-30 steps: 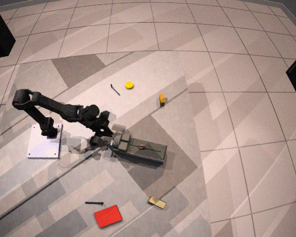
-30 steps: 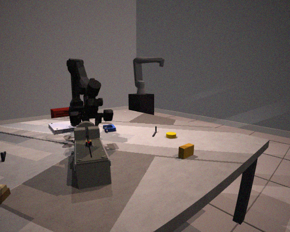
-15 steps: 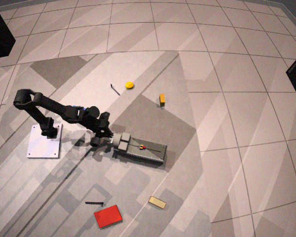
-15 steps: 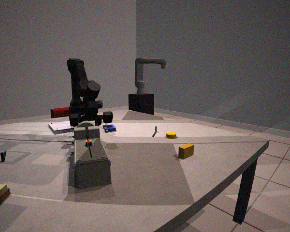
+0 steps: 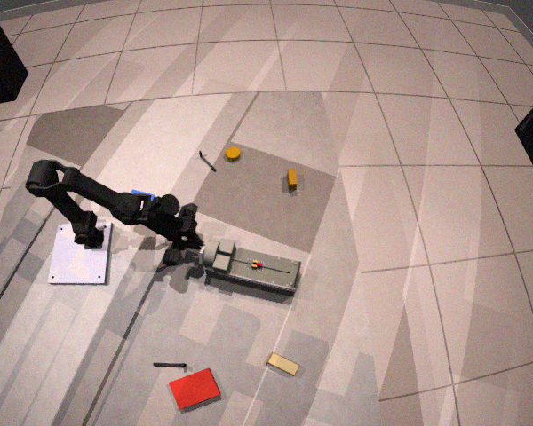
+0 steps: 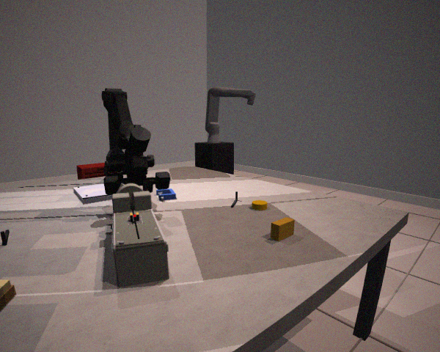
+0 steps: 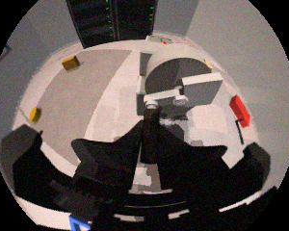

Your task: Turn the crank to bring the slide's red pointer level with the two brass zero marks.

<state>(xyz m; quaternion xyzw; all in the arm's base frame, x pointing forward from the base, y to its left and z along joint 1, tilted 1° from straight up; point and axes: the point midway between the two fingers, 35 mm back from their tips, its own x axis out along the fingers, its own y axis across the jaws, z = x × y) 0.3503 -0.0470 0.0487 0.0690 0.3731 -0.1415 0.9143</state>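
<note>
The red pointer lies 160 mm ahead of my gripper tip, 80 mm to the right of it and 30 mm above it. From my gripper tip the other things lie so: blue block 210 mm behind, 190 mm to the left, 40 mm below; bent black rod 350 mm to the left, 40 mm below; dark crank handle 30 mm above, 20 mm behind, 10 mm to the left.
</note>
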